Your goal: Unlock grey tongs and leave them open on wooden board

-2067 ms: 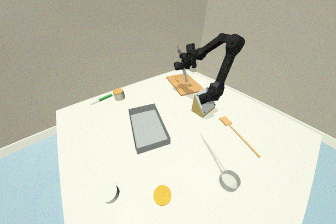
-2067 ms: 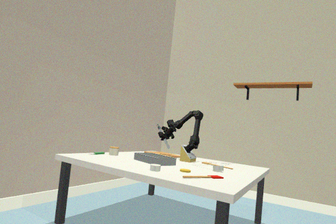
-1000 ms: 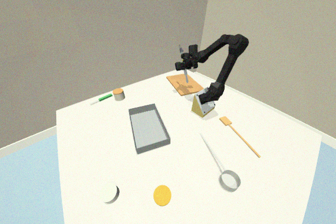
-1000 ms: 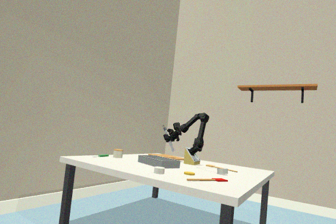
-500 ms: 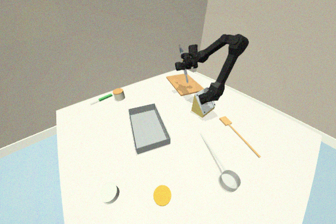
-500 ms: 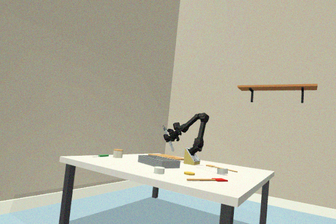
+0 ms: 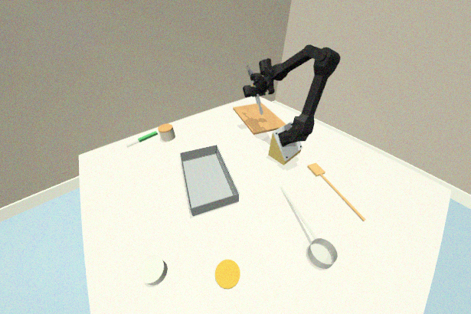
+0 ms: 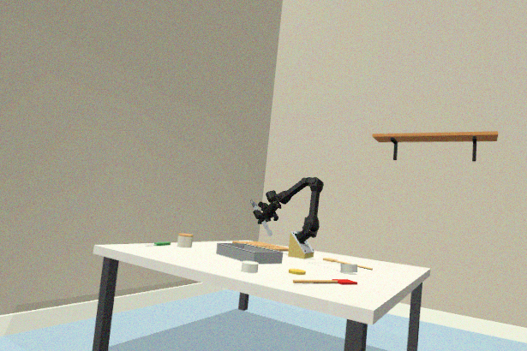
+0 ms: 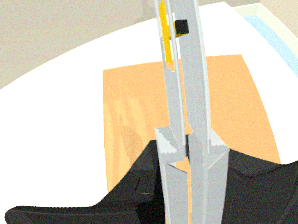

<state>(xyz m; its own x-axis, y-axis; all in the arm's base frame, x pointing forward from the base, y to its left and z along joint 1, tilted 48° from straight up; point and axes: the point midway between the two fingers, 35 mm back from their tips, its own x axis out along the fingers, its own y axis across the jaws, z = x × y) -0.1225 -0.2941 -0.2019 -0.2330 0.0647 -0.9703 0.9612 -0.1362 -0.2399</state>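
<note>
The wooden board is 40 mm behind my gripper tip, 20 mm to the left of it and 150 mm below it. Also, from my gripper tip: yellow lock piece (10 mm to the right, 60 mm above); grey roasting tin (510 mm ahead, 290 mm to the left, 130 mm below); cork-lidded jar (540 mm ahead, 120 mm to the right, 120 mm below).
</note>
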